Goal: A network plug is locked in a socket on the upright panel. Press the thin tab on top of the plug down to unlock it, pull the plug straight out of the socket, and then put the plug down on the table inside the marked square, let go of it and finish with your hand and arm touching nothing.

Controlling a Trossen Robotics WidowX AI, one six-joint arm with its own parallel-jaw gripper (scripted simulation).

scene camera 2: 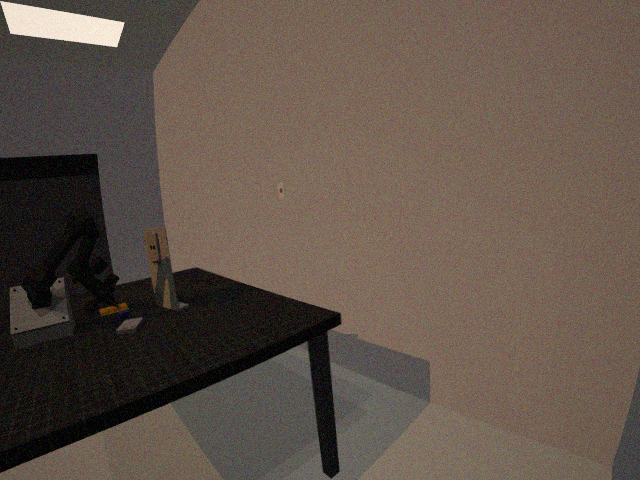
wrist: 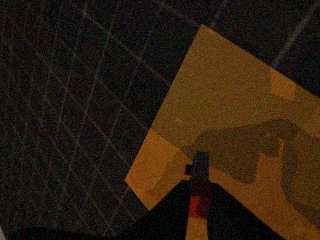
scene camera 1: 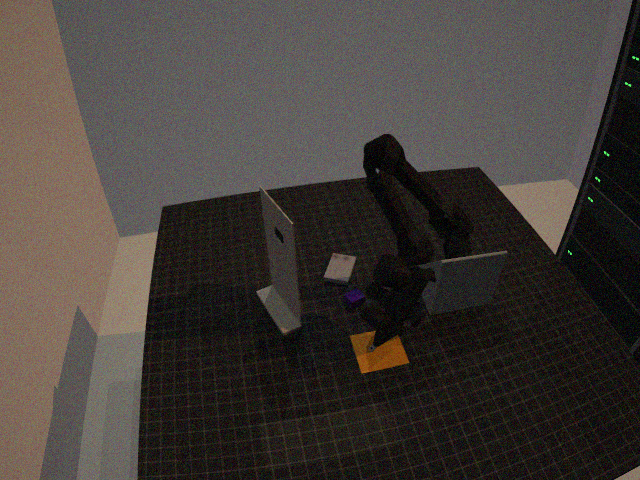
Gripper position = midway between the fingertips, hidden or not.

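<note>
A network plug (wrist: 199, 170) and an upright panel (scene camera 1: 281, 300) are visible in the scene, along with an orange marked square (scene camera 1: 390, 354), (wrist: 250, 118). The gripper (scene camera 1: 375, 345), (scene camera 2: 115, 304), (wrist: 198, 190) can be seen too.
</note>
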